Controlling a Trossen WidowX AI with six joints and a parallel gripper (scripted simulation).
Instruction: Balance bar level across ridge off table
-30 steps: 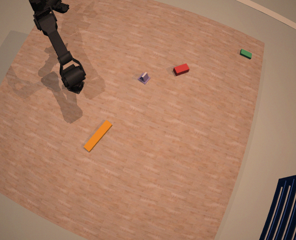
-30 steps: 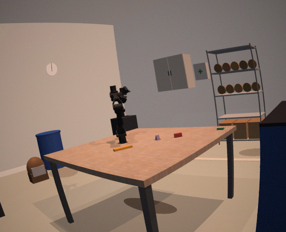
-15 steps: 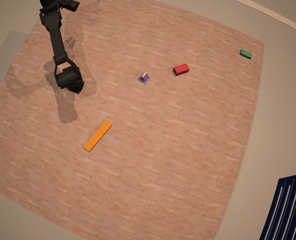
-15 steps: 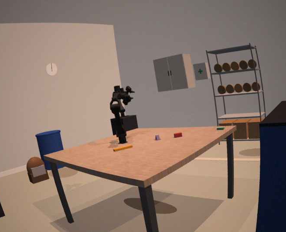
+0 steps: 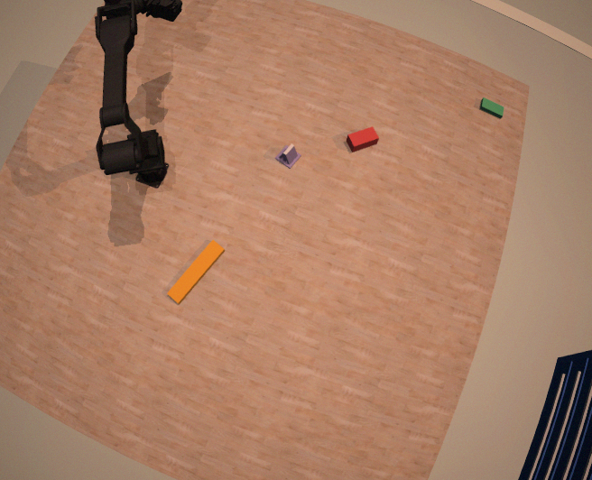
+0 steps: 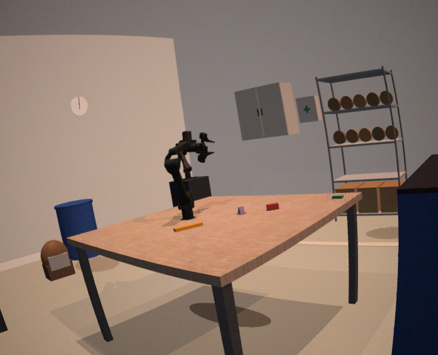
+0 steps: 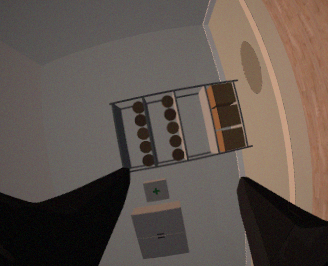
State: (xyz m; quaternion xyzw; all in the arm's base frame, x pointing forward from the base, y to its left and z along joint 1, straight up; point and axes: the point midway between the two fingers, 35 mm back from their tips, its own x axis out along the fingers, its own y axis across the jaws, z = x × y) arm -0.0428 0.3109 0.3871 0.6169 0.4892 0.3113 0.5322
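My gripper tip is now 520 mm to the left of the orange bar, 370 mm above it and 230 mm short of it. The rest, counted from my gripper tip: red block 470 mm ahead, 370 mm below, 100 mm to the right; then green block 770 mm ahead, 370 mm below, 160 mm to the left.
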